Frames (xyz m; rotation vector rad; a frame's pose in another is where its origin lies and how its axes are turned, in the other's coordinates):
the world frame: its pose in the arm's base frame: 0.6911 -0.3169 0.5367 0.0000 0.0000 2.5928
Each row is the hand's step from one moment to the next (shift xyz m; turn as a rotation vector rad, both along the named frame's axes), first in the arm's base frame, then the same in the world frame.
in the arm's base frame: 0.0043 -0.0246 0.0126 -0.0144 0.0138 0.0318
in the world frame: -0.0165 0.0187 0.0126 0.0195 -0.0043 0.0318
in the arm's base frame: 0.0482 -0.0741 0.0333 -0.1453 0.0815 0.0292
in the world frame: -0.0798 0.0381 0.0333 0.1665 0.0063 0.0292
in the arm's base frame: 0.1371 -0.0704 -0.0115 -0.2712 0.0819 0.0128
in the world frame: -0.1537 -0.0115 -0.0115 0.2741 0.0716 0.0128
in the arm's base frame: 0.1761 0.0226 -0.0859 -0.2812 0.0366 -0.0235
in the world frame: -0.1385 -0.1111 -0.0859 0.2590 0.1155 -0.0235
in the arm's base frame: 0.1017 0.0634 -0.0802 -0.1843 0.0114 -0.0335
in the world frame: -0.0537 -0.1071 -0.0802 0.1632 0.0864 -0.0335
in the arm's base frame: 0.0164 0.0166 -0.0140 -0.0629 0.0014 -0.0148
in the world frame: -0.0053 -0.0227 -0.0140 0.0544 0.0316 -0.0148
